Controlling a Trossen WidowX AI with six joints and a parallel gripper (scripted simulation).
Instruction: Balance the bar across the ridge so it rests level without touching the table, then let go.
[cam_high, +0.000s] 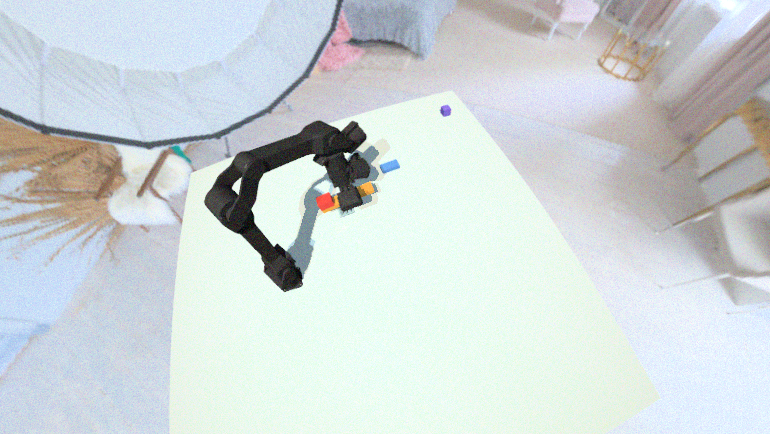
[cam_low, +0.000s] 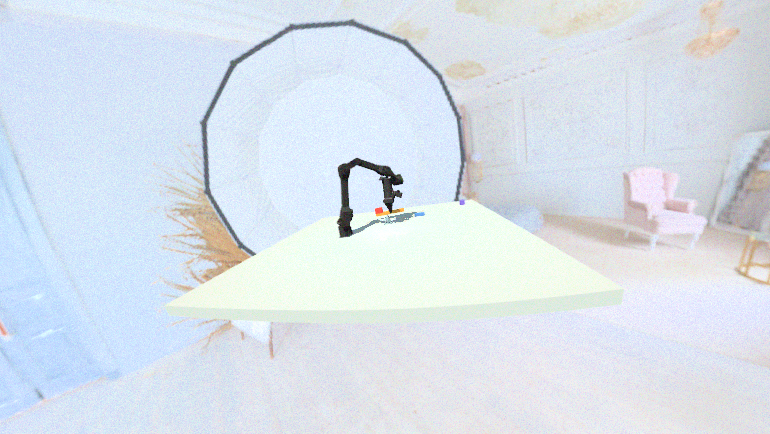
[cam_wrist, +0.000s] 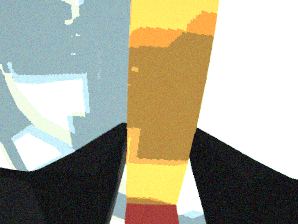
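The grey-green ridge is 30 mm behind my gripper tip and 10 mm below it. From my gripper tip the other things lie so: blue block: 170 mm ahead, 120 mm to the left, 60 mm below; purple cube: 490 mm ahead, 320 mm to the left, 50 mm below.
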